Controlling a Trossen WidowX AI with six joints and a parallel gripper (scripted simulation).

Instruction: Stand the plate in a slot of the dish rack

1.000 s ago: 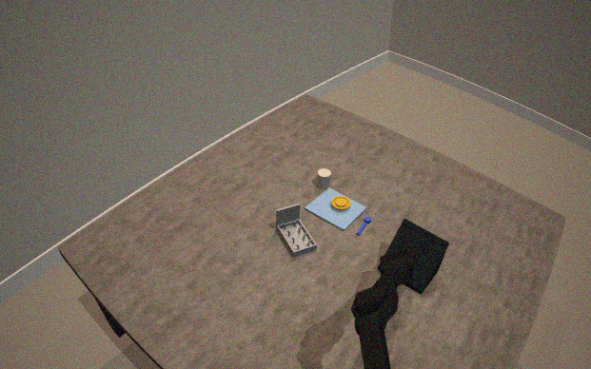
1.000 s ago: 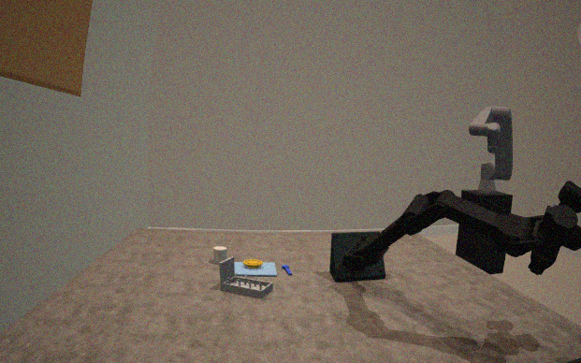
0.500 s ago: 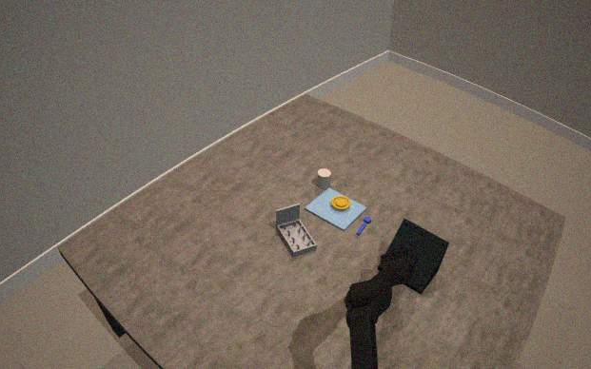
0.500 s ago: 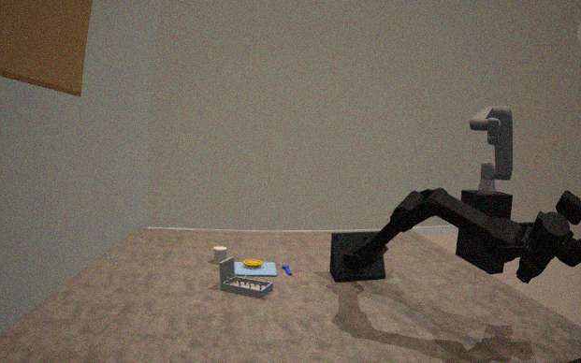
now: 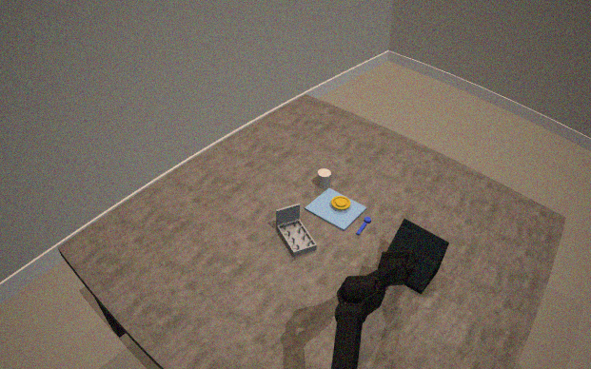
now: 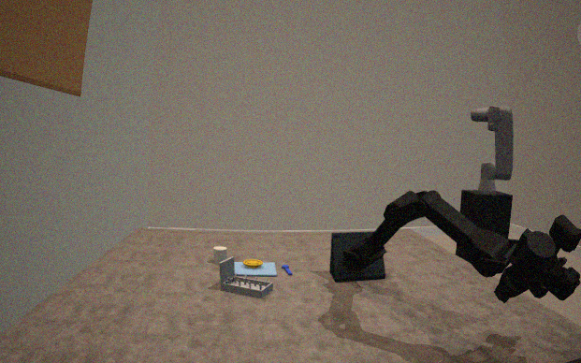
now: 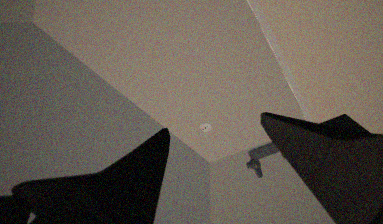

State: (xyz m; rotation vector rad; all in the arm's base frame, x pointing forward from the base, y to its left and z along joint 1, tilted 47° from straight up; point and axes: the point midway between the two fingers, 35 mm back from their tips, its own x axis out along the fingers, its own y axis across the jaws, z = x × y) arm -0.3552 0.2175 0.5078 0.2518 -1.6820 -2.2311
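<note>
Right now the yellow plate is 71 cm ahead of my gripper tip, 60 cm to the right of it and 19 cm below it. Round my gripper tip: light blue mat: 71 cm ahead, 58 cm to the right, 21 cm below; then grey dish rack: 70 cm ahead, 40 cm to the right, 18 cm below; then blue spoon: 60 cm ahead, 59 cm to the right, 20 cm below.
</note>
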